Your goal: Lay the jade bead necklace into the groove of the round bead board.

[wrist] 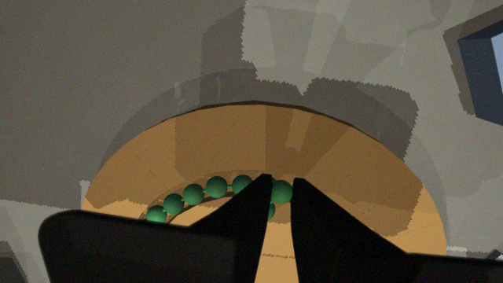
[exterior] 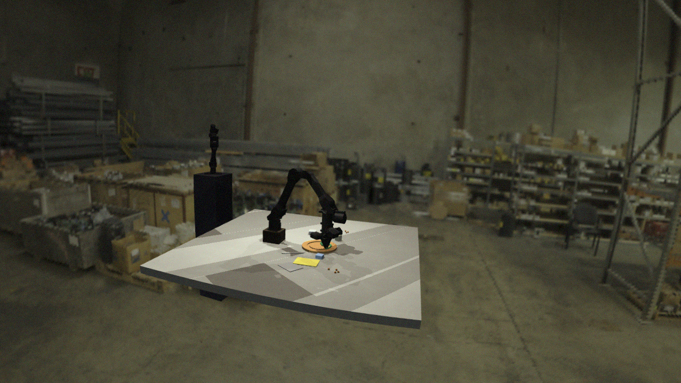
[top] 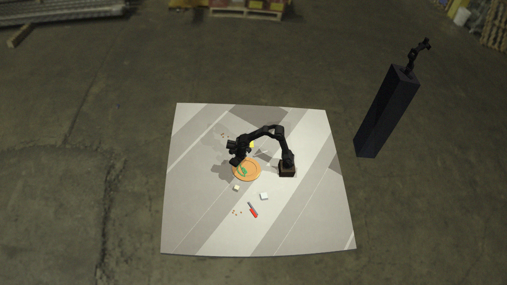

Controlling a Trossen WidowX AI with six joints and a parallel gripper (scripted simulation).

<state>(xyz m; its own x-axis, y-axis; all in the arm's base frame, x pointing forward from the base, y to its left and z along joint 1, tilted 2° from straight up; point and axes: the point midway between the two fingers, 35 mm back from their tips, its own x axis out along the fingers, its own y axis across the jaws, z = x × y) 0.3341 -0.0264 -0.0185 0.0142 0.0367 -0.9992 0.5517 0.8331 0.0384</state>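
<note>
Now: the blue block 11 cm to the right of my gripper tip and 1 cm below it. Round my gripper tip: yellow pad: 20 cm to the right, 4 cm behind, 2 cm below; then white strip: 15 cm behind, 11 cm to the right, 2 cm below; then cream cube: 21 cm to the left, 1 cm ahead.
</note>
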